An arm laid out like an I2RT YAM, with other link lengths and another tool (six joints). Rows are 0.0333 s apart.
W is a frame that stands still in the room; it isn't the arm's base.
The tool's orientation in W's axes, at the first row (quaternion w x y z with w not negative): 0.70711 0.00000 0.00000 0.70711
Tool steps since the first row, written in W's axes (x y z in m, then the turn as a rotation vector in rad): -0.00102 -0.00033 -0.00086 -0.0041 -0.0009 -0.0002; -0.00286 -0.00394 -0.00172 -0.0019 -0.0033 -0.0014; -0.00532 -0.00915 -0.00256 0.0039 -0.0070 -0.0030; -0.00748 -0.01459 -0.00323 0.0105 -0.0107 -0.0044; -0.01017 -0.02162 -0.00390 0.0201 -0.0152 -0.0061; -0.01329 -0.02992 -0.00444 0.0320 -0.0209 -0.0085; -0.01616 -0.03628 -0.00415 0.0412 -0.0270 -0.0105; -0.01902 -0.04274 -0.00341 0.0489 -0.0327 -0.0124; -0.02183 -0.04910 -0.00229 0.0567 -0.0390 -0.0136
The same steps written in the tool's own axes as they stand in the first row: -0.00033 0.00102 -0.00086 -0.0009 0.0041 -0.0002; -0.00394 0.00286 -0.00172 -0.0033 0.0019 -0.0014; -0.00915 0.00532 -0.00256 -0.0070 -0.0039 -0.0030; -0.01459 0.00748 -0.00323 -0.0107 -0.0105 -0.0044; -0.02162 0.01017 -0.00390 -0.0152 -0.0201 -0.0061; -0.02992 0.01329 -0.00444 -0.0209 -0.0320 -0.0085; -0.03628 0.01616 -0.00415 -0.0270 -0.0412 -0.0105; -0.04274 0.01902 -0.00341 -0.0327 -0.0489 -0.0124; -0.04910 0.02183 -0.00229 -0.0390 -0.0567 -0.0136
